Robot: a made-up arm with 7 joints.
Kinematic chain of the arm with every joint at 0, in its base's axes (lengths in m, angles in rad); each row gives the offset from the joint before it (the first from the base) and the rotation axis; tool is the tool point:
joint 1: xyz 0 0.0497 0 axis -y
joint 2: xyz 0 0.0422 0 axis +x
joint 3: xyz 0 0 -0.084 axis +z
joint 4: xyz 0 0 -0.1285 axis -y
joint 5: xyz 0 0 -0.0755 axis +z
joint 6: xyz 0 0 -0.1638 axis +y
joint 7: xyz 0 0 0 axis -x
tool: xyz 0 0 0
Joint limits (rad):
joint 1: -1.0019..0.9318
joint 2: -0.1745..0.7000
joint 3: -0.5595..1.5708
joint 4: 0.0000..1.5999
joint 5: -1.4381..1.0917
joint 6: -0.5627..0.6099
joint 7: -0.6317..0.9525
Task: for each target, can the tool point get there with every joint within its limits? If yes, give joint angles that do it. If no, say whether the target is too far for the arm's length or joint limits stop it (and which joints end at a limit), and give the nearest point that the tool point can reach.
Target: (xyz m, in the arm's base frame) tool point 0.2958 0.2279 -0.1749
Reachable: yes | joints 0.4375 0.0728 0.5355 1.2281 -1.0700 -0.4176 -0.1363
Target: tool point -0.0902 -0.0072 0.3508
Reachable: no: joint limits stop it (at a limit: joint 1, joint 2, joint 3, joint 4) | nearest point 0.2657 -0.0688 0.0552 | short by 0.467 m
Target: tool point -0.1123 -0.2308 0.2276
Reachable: no: joint limits stop it (at a limit: joint 1, joint 2, joint 3, joint 4) | nearest point 0.2657 -0.0688 0.0552 | short by 0.446 m
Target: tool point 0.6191 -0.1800 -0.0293
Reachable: no: too far | nearest point 0.3766 -0.0537 -0.0806 | short by 0.278 m
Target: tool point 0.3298 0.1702 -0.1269
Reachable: yes | joints 0.4978 0.2314 0.0632 1.2857 -0.6952 0.4451 0.1478
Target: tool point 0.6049 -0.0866 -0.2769
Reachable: no: too far | nearest point 0.3841 -0.0150 -0.2000 | short by 0.245 m
